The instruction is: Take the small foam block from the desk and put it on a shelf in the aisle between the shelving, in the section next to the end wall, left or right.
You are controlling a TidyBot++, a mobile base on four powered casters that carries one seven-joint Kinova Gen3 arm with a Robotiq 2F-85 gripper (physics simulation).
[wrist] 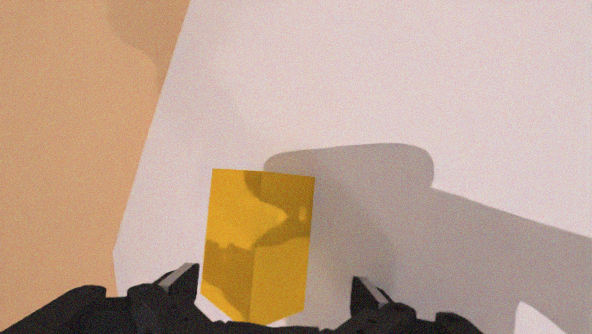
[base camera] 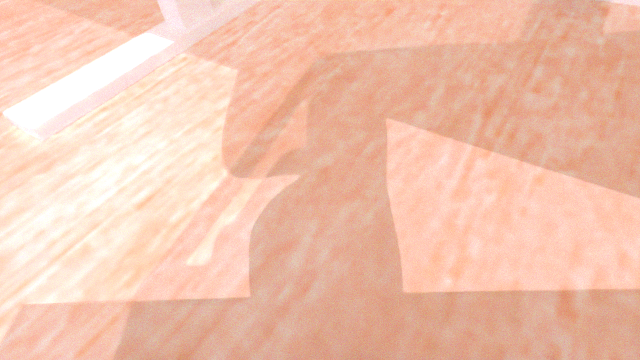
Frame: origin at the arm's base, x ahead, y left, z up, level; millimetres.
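Seen in the pictures: gripper, fingertip midpoint: point(wrist: 275, 287).
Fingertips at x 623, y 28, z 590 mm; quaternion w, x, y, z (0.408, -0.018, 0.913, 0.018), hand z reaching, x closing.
A point is followed by its place in that frame.
The small foam block point(wrist: 257, 240) {x 634, y 4, z 597 mm} is yellow and sits on the white desk point(wrist: 380, 85) {x 593, y -93, z 553 mm} in the wrist view, below the middle. My gripper point(wrist: 275, 287) {x 623, y 28, z 590 mm} is open, with its two black fingertips at the bottom of the wrist view. The block shows between the lines of the fingertips, close to the left one and well apart from the right one. Its near end is partly hidden by the gripper body. The shelving and the end wall cannot be made out in these views.
The desk's left edge runs down the wrist view, with the wood-coloured floor point(wrist: 65, 150) beyond it. In the base camera view a white leg foot point(base camera: 90, 77) lies on the wooden floor point(base camera: 125, 210) {x 364, y 253, z -397 mm} at upper left. Arm shadows fall across the floor and desk.
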